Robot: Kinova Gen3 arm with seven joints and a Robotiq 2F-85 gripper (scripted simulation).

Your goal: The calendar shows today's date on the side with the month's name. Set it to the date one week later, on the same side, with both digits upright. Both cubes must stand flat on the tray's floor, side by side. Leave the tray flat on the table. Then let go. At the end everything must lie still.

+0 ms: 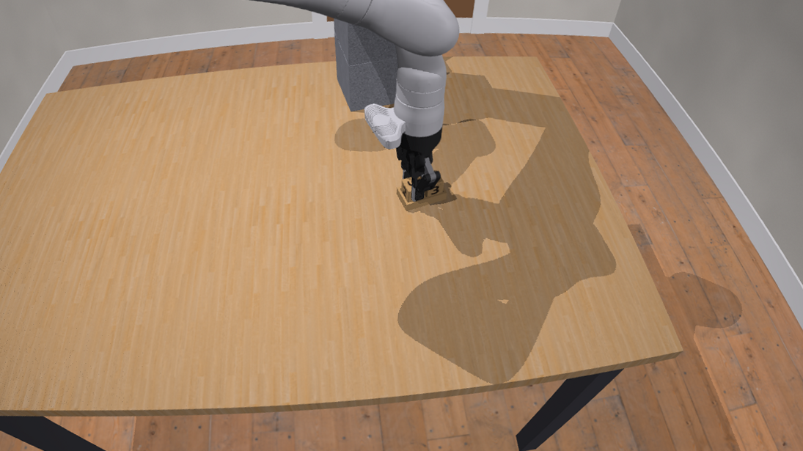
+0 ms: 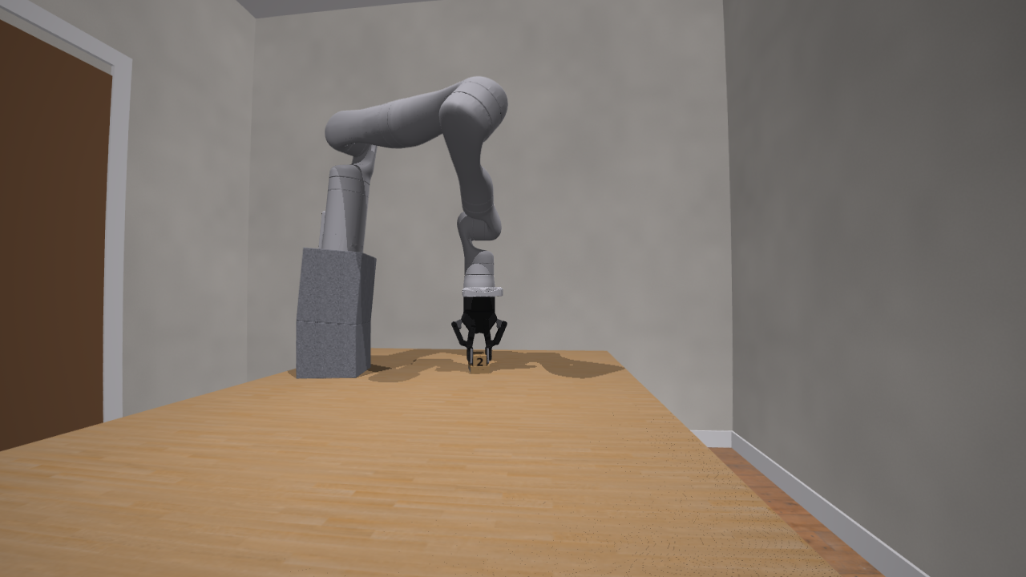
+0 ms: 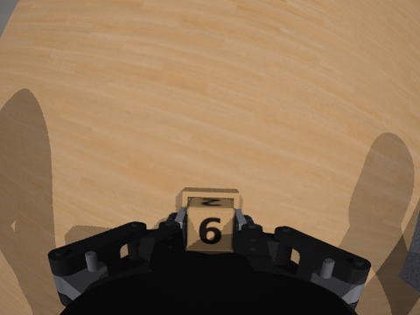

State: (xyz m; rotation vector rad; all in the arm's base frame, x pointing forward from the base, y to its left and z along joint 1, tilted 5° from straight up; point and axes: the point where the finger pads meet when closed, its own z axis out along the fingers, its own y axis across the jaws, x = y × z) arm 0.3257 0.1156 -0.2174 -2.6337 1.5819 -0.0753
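The wooden tray is 30 mm below my hand, 10 mm to the left of it and 10 mm behind it.
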